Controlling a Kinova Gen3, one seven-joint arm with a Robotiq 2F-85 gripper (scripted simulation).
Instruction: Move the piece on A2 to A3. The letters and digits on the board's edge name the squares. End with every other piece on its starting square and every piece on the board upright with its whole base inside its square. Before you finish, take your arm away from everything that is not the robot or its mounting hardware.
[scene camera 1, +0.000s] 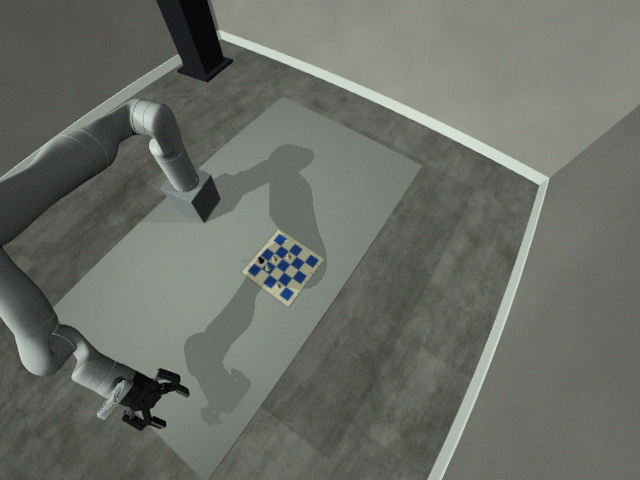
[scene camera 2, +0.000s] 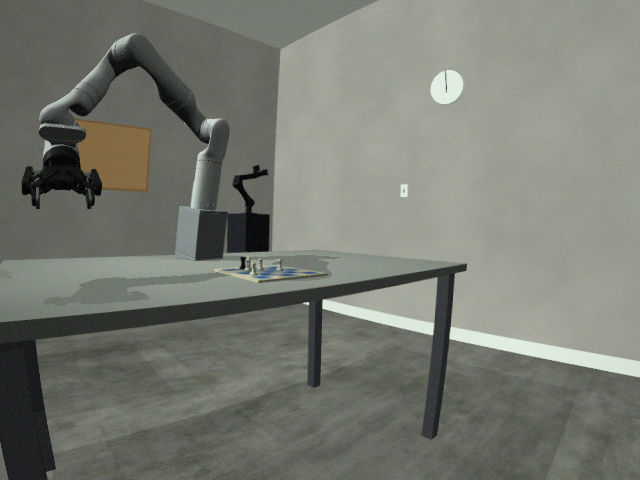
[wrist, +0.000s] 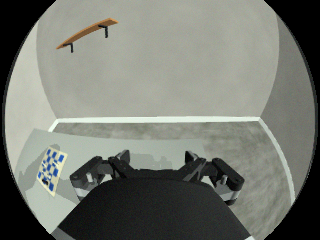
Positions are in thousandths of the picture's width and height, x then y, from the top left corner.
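The gripper (scene camera 2: 101, 428), (scene camera 1: 277, 853), (wrist: 492, 656): in view.
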